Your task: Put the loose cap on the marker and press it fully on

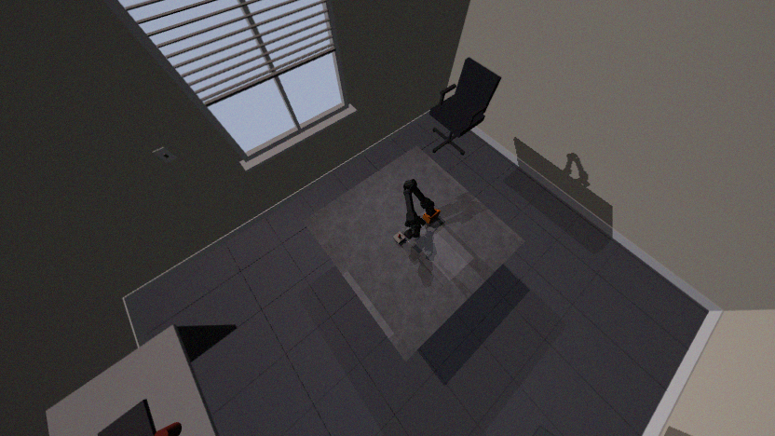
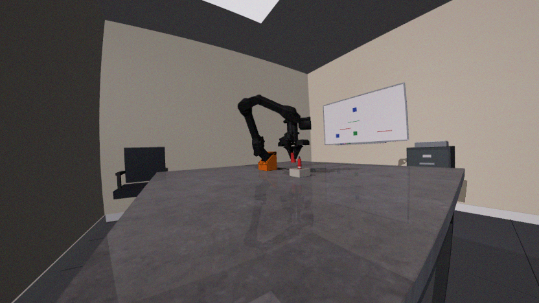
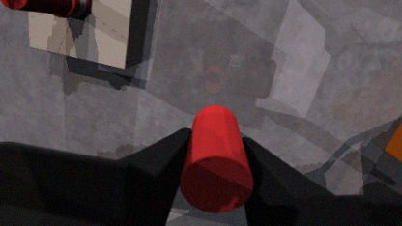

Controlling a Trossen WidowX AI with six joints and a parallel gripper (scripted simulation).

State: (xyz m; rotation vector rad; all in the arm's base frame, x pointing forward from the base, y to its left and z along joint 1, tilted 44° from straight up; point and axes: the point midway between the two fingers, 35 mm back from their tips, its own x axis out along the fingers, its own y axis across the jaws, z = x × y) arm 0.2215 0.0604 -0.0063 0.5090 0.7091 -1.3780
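Now: the holder block 100 mm ahead of my gripper tip, 60 mm below it and 40 mm to the right of it. The rest, counted from my gripper tip: red cap: 10 mm above.
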